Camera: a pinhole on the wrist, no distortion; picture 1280 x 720 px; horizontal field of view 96.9 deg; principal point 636.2 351.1 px. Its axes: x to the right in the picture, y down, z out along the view. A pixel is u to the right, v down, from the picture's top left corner.
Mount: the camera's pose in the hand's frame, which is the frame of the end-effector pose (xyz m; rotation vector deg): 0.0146 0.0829 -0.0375 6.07 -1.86 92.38
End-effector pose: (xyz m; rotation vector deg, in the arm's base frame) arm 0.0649 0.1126 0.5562 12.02 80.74 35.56
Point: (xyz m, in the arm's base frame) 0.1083 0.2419 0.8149
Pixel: outside the picture
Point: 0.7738 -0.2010 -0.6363
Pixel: outside the picture
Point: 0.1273 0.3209 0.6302
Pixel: 1096.5 234.2
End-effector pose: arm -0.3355 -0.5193 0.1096 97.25 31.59 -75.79
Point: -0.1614 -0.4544 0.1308
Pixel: behind the camera
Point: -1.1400 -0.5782 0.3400
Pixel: outside the picture
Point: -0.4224 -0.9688 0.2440
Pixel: 855.8 488.1
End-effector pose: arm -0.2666 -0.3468 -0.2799 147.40 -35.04 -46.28
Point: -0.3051 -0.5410 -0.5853
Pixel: 587.7 70.6
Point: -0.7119 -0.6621 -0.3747
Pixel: 1057.8 557.0
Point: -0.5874 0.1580 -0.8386
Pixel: 52.0 651.3
